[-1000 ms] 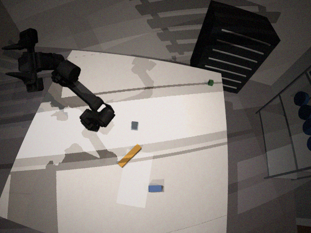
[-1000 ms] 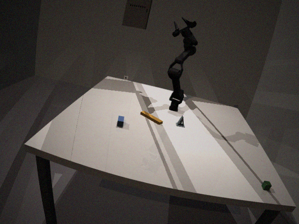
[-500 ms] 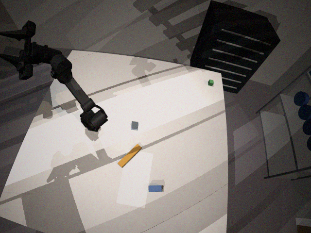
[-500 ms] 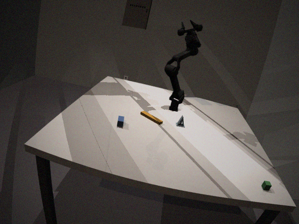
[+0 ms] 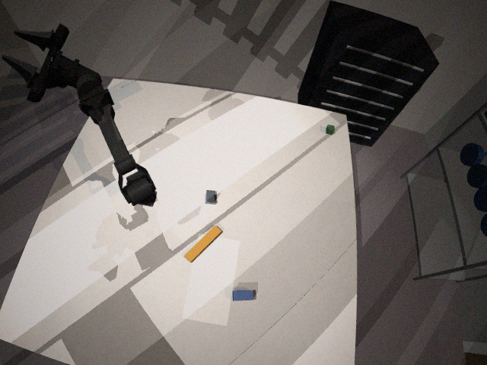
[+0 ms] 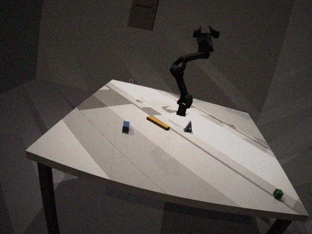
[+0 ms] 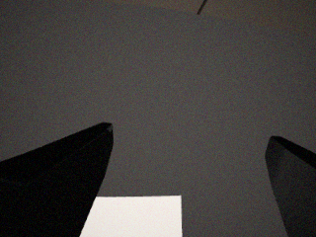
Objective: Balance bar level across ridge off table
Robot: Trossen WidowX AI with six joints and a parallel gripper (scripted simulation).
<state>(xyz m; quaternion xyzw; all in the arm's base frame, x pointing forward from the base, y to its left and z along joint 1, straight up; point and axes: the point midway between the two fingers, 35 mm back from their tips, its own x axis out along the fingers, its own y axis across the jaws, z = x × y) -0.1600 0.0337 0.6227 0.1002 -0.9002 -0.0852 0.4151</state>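
Right now the bar is 440 mm ahead of my gripper tip, 160 mm to the right of it and 640 mm below it. From my gripper tip the other things lie so: blue block: 600 mm ahead, 320 mm to the right, 630 mm below; then green cube: 920 mm ahead, 480 mm to the left, 630 mm below.
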